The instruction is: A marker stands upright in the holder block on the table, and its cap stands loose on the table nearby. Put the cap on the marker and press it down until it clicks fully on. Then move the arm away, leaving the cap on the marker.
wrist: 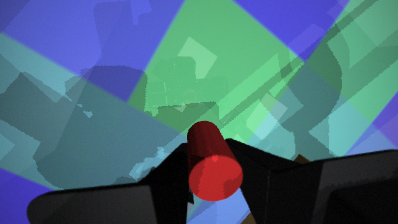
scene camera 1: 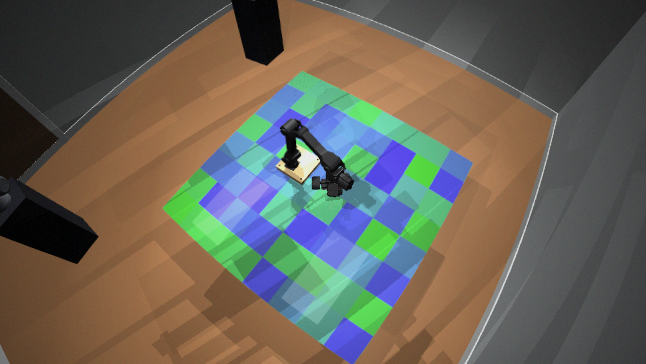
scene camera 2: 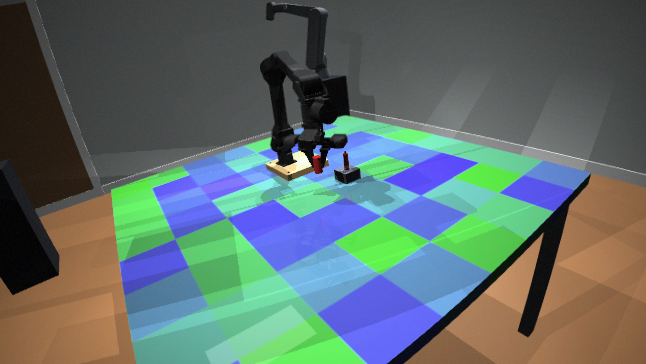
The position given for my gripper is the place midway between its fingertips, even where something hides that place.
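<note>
There is a red cap (wrist: 214, 173), and I am holding it in my gripper (scene camera 2: 318, 167). Scene camera 1 does not show the cap, since it is hidden there by my gripper. The wrist view, too, shows my gripper (wrist: 206, 146).
</note>
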